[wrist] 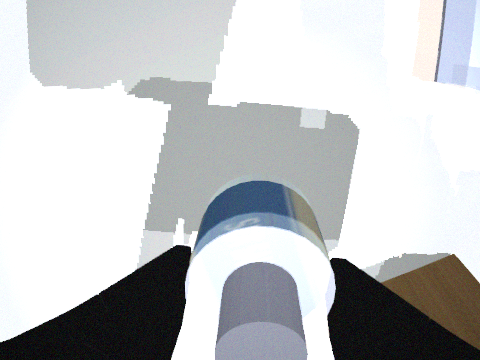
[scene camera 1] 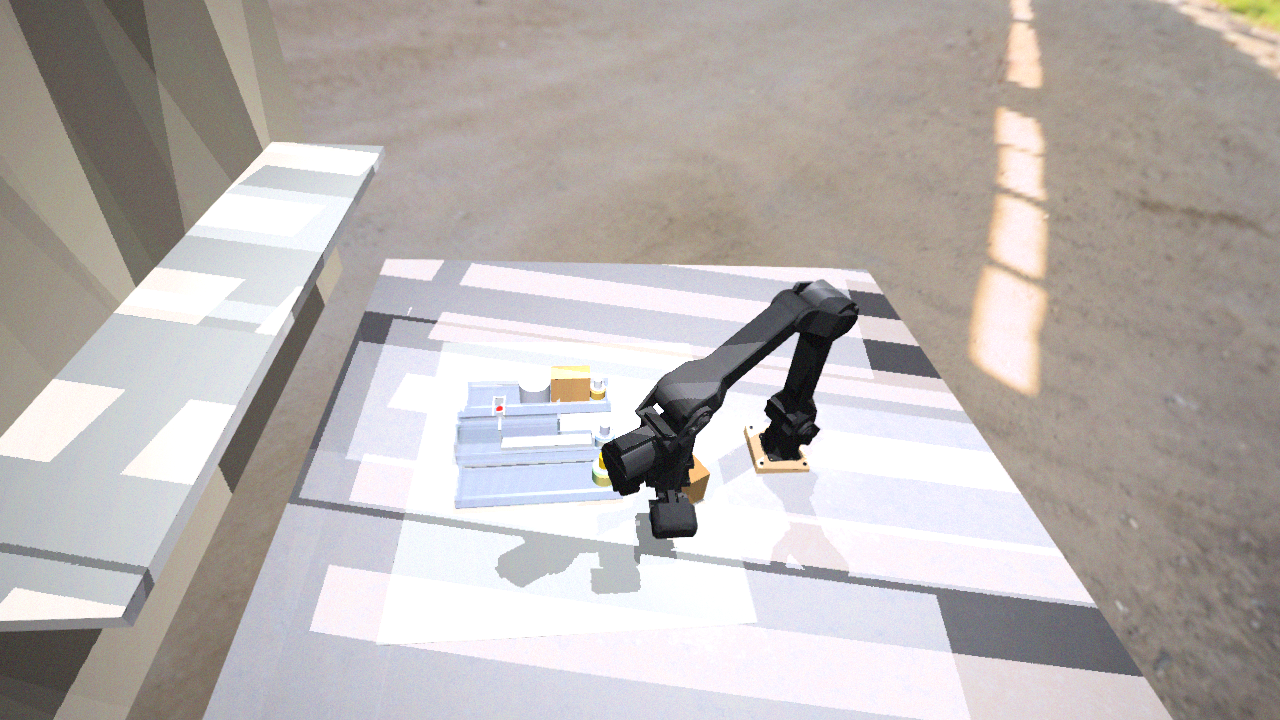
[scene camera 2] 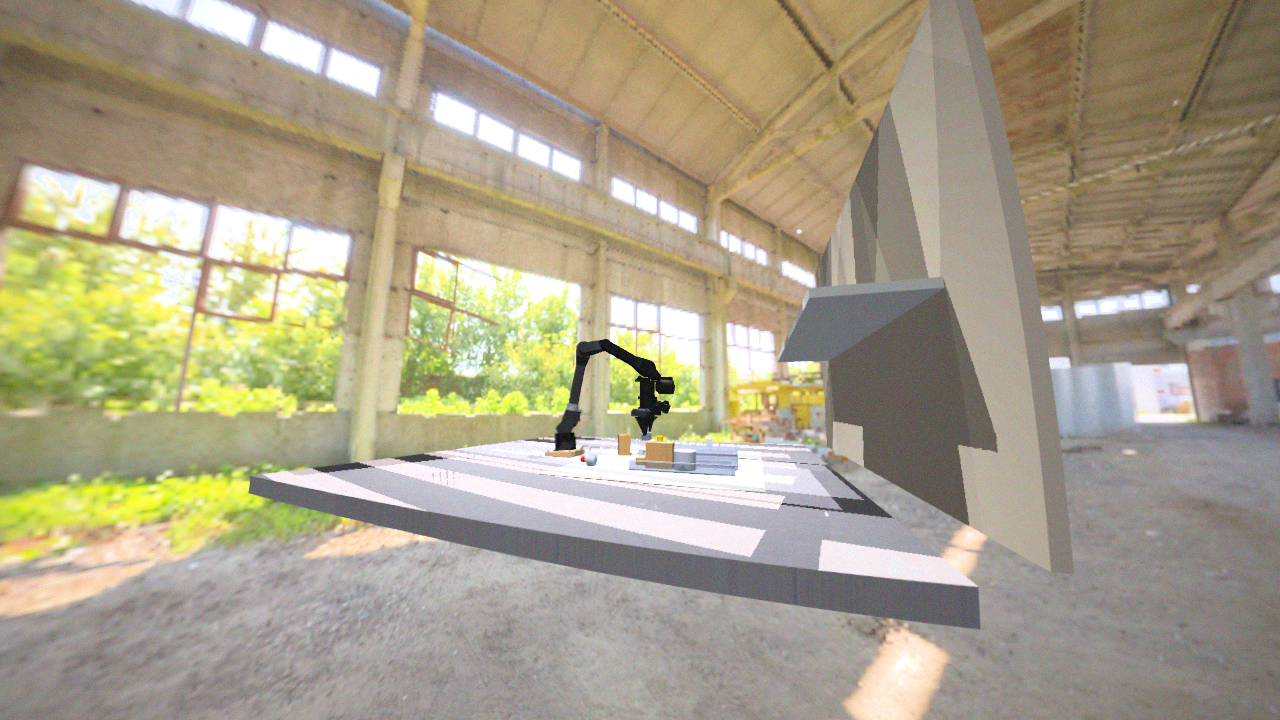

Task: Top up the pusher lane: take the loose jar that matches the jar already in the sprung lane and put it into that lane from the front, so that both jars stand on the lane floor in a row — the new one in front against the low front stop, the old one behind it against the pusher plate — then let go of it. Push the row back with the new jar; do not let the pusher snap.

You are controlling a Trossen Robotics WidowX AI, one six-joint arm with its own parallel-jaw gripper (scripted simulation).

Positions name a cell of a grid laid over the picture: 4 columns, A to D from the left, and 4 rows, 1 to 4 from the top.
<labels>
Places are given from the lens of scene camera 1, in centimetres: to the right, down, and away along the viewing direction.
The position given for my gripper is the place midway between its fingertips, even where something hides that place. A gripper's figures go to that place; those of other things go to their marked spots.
my gripper (scene camera 1: C3): 3, 24, 92
slanted shelf (scene camera 1: A3): -50, 9, 54
</labels>
